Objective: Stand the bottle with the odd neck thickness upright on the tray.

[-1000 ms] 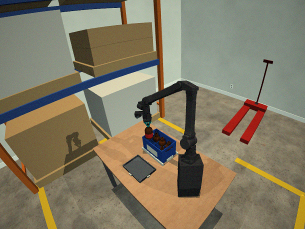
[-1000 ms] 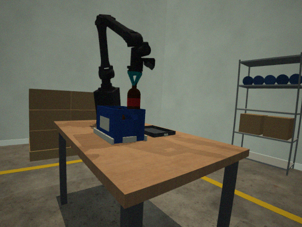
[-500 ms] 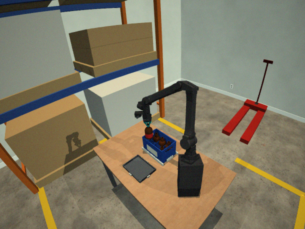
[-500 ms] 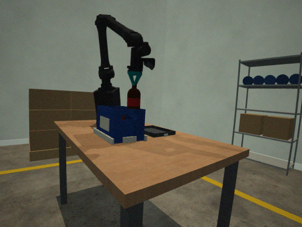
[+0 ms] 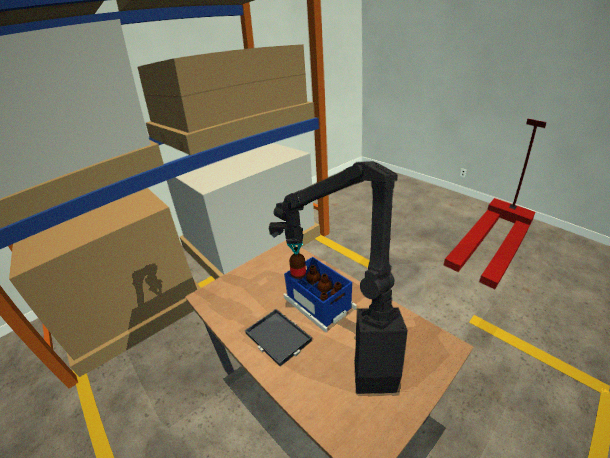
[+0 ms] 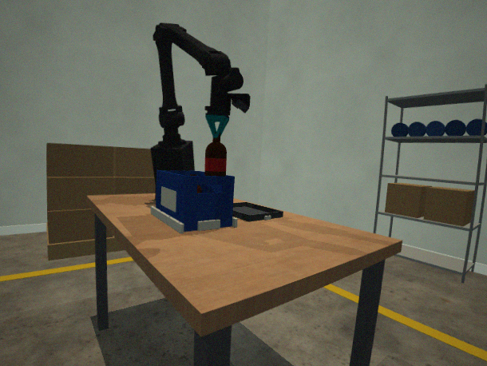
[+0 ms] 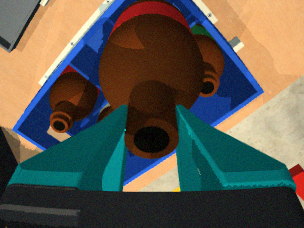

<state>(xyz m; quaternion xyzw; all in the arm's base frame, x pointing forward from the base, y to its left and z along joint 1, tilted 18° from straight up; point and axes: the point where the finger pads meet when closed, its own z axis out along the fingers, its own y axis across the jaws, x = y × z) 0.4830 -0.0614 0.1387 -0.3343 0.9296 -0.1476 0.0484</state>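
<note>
My hand is 6 cm above the bottle. Round my hand: crate 9 cm behind, 3 cm to the right, 23 cm below; dark tray 8 cm behind, 25 cm to the left, 30 cm below.
</note>
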